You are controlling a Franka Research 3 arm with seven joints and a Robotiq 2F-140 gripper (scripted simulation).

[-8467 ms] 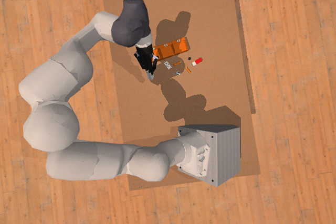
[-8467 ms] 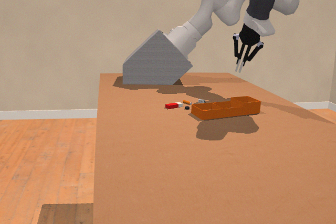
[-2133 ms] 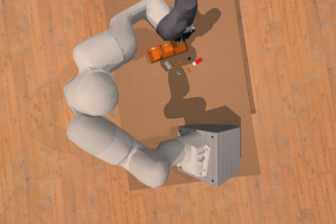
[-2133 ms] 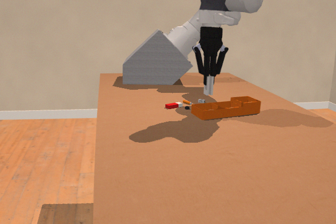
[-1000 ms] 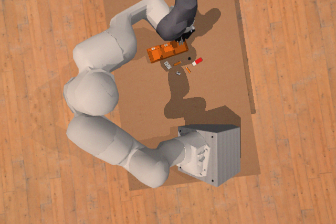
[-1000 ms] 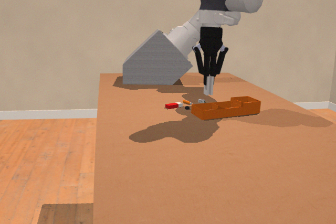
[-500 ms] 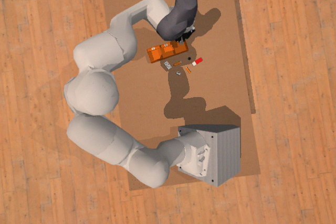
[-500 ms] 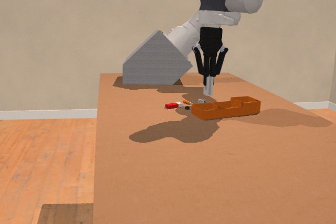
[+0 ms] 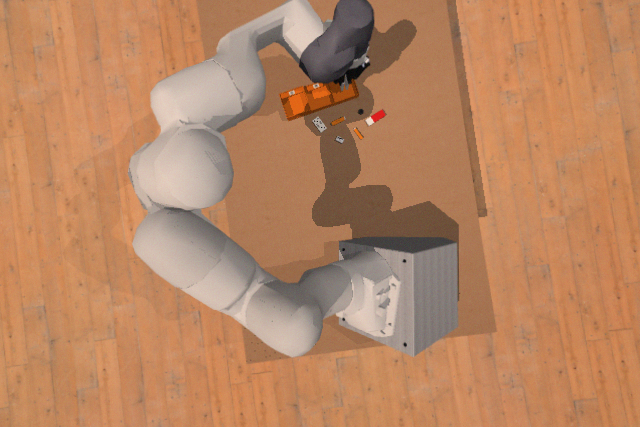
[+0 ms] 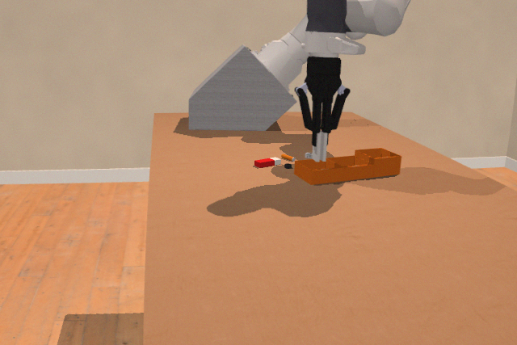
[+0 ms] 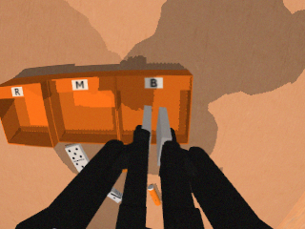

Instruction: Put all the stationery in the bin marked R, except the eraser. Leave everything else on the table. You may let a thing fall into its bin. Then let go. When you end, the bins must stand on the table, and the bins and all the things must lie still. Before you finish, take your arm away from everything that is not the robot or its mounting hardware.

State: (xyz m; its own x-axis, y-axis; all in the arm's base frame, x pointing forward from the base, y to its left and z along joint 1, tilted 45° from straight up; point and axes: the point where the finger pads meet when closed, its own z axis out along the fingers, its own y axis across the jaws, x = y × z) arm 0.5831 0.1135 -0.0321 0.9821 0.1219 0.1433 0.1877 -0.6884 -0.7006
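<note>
Right now the orange bin is 2 cm behind my hand, 8 cm to the left of it and 5 cm below it. Also, from my hand: white eraser (10 cm behind, 10 cm to the right, 7 cm below); white domino (12 cm behind, 8 cm to the left, 7 cm below); small black piece (8 cm behind, 6 cm to the right, 7 cm below).
</note>
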